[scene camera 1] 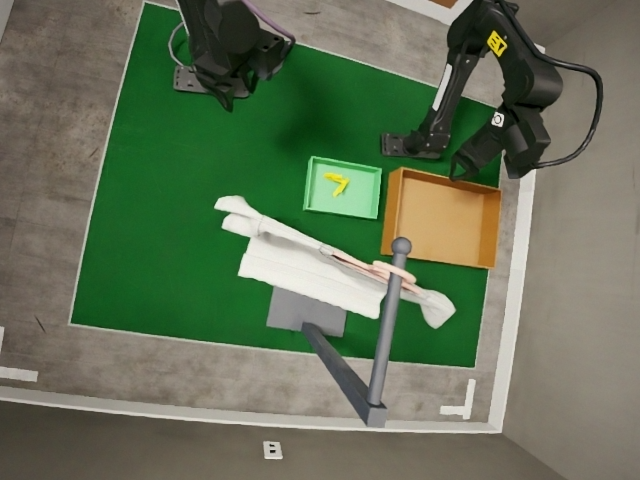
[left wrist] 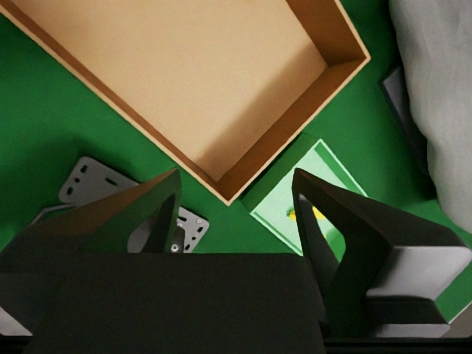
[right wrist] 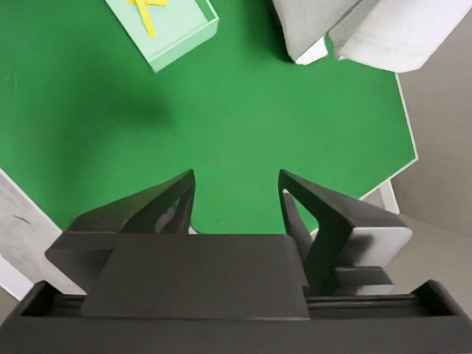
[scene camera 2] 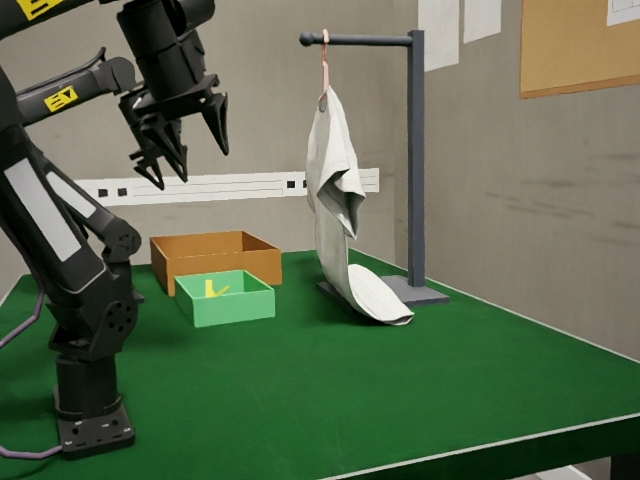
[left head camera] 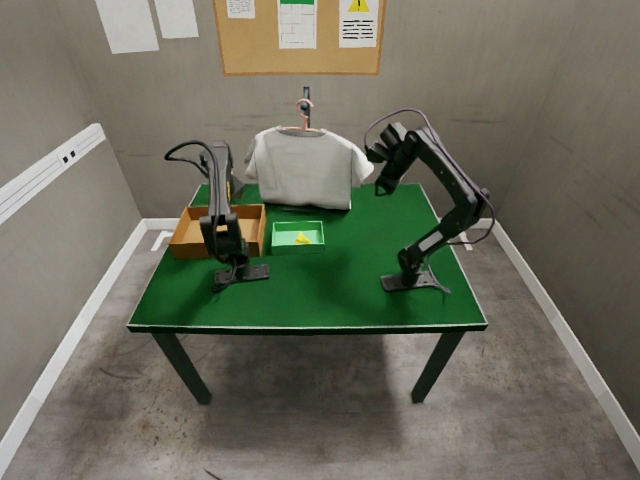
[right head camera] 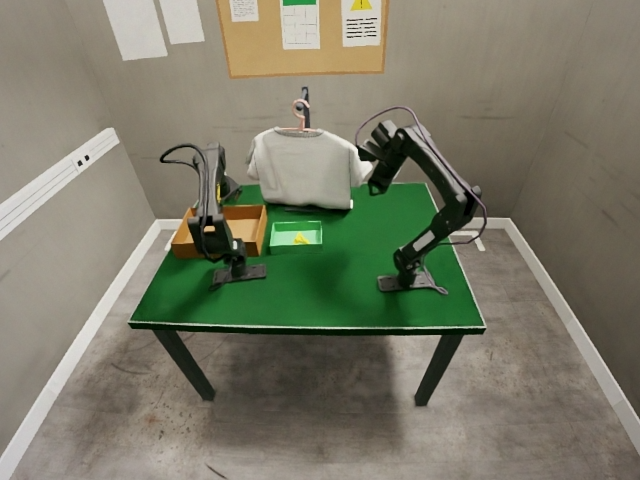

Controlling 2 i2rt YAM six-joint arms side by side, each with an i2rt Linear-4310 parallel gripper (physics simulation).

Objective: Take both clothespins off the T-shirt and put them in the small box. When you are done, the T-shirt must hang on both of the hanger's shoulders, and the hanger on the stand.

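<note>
Yellow clothespins [left head camera: 302,238] [right head camera: 300,238] [scene camera 1: 339,187] [scene camera 2: 209,288] [right wrist: 145,17] lie touching inside the small green box [left head camera: 298,249] [right head camera: 296,249] [scene camera 2: 232,308] [right wrist: 185,49], apparently two. The light grey T-shirt [left head camera: 310,165] [right head camera: 310,165] [scene camera 1: 315,273] [scene camera 2: 333,155] hangs over both shoulders of the pink hanger [left head camera: 305,122] [scene camera 2: 325,77], with no clothespin visible on it. The hanger's hook is over the arm of the stand [scene camera 1: 338,361] [scene camera 2: 416,155]. My left gripper [left wrist: 236,177] is open and empty, high near the large box. My right gripper [right wrist: 236,176] [scene camera 2: 205,165] is open and empty, raised right of the T-shirt in the head views.
A large orange-brown box [left head camera: 191,251] [right head camera: 188,251] [scene camera 1: 491,232] [scene camera 2: 222,267] stands beside the small box, at its left in the head views. The T-shirt's lower hem rests on the table by the stand's base [scene camera 1: 289,312]. A pinboard [left head camera: 305,64] is on the back wall.
</note>
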